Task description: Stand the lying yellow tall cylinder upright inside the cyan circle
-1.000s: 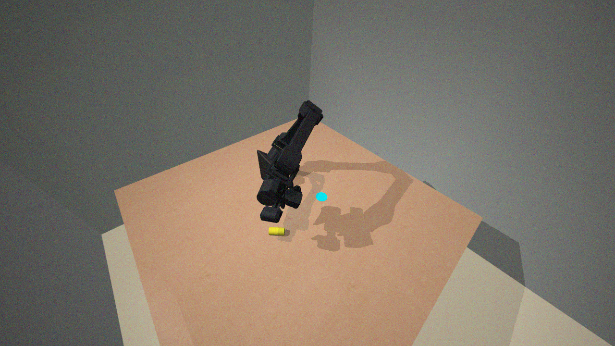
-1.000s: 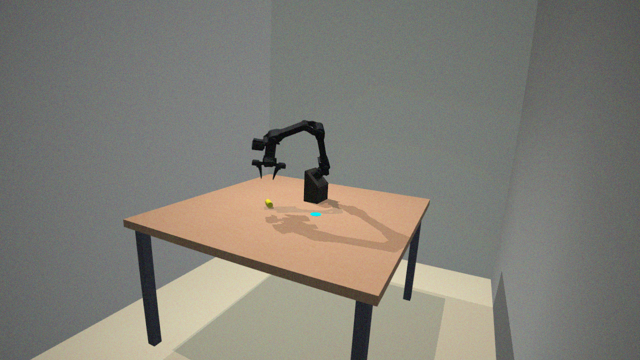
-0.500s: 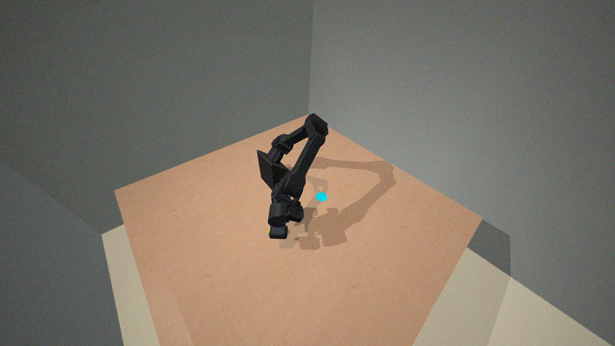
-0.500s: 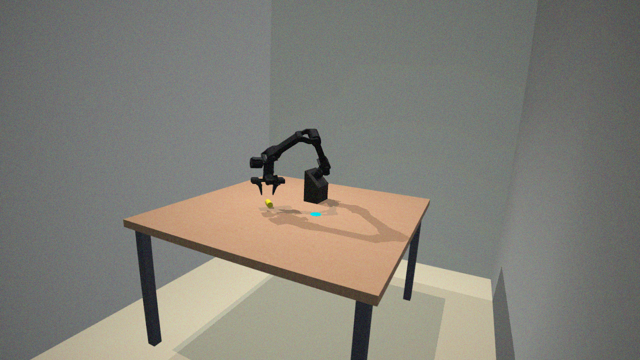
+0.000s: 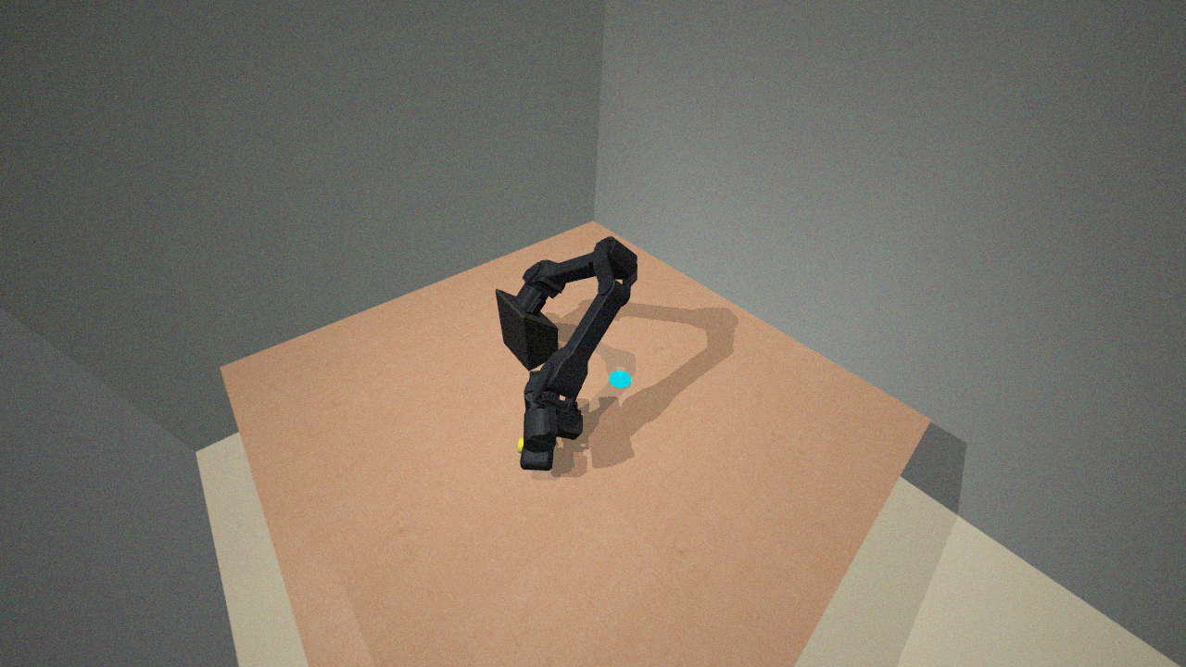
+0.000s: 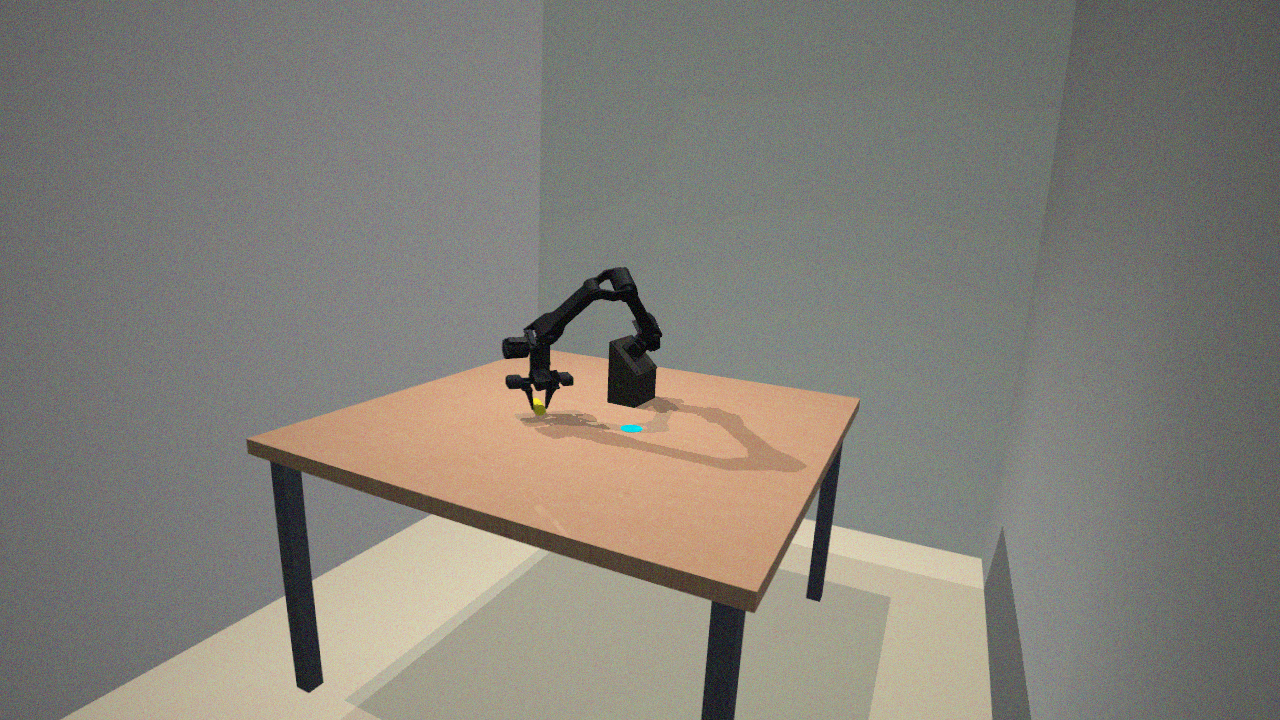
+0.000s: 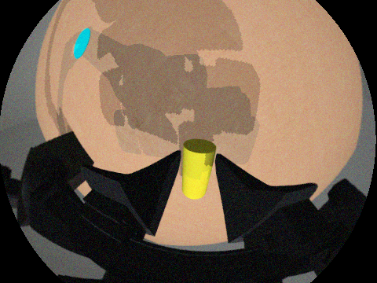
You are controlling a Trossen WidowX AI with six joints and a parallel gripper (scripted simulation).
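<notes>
Now: gripper tip 28 cm to the right of the cyan circle, 2 cm past it and 2 cm above it. From my gripper tip the other things lie so: yellow tall cylinder 1 cm to the right, 1 cm behind.
</notes>
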